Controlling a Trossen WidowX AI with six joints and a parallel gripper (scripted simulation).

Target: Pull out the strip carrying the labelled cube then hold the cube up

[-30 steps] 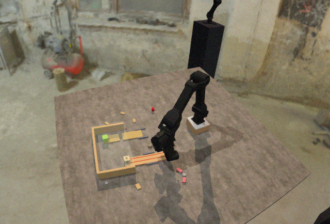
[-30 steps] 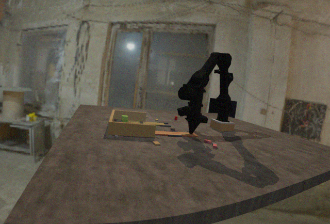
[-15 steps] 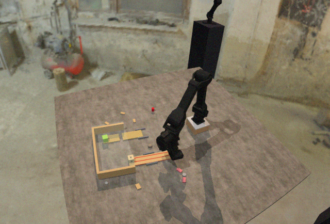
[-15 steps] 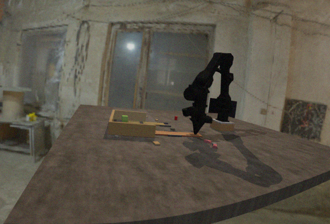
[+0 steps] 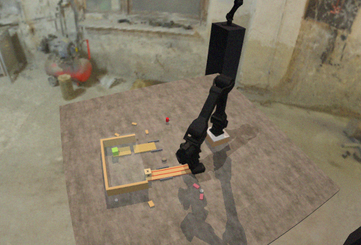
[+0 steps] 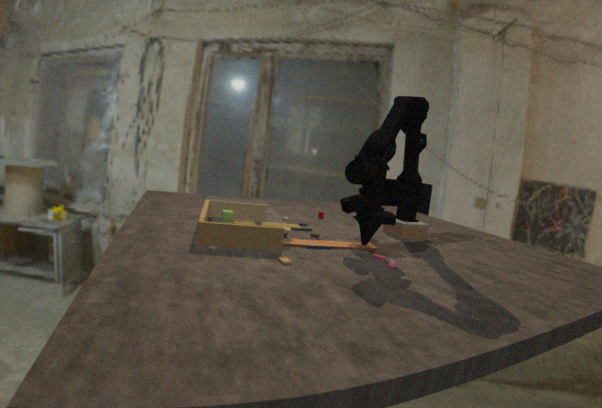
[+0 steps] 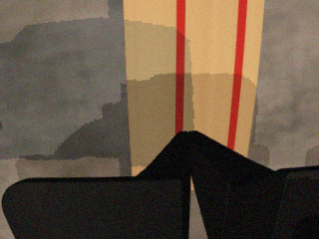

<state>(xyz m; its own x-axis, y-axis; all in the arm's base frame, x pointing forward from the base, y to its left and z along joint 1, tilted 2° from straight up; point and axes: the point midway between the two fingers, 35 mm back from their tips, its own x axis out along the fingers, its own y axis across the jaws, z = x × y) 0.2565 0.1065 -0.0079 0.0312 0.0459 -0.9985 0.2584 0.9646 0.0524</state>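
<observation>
My gripper tip is 9 cm short of the striped strip and 3 cm to the left of it. The rest, counted from my gripper tip: cube marked x (20 cm ahead, 7 cm to the right, 2 cm above); red peg (37 cm to the right, 9 cm behind, 1 cm above); grey disc (14 cm to the left, 3 cm ahead).
</observation>
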